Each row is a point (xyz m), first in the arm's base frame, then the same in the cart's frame.
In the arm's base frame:
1: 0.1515 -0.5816 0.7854
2: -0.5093 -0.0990 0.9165
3: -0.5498 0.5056 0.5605
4: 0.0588 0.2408 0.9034
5: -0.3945 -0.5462 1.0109
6: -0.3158 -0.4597 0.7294
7: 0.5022 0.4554 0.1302
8: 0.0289 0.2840 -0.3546
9: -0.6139 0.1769 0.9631
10: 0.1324 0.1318 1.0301
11: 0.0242 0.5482 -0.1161
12: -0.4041 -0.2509 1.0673
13: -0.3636 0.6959 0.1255
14: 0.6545 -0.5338 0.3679
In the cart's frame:
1: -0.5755 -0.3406 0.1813
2: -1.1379 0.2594 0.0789
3: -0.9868 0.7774 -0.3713
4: -0.5211 0.4926 0.1387
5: -1.1359 -0.1719 0.2689
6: -0.9891 -0.1583 0.0021
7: 0.0959 0.4707 -0.5390
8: -0.3007 0.2835 -1.0832
9: -1.1916 0.5522 0.0548
10: -0.4967 0.4011 0.2949
11: -0.2975 0.5879 -0.8986
12: -1.0963 0.1263 0.2724
13: -0.6864 0.8426 -0.7783
14: -0.0028 -0.4609 -0.1140

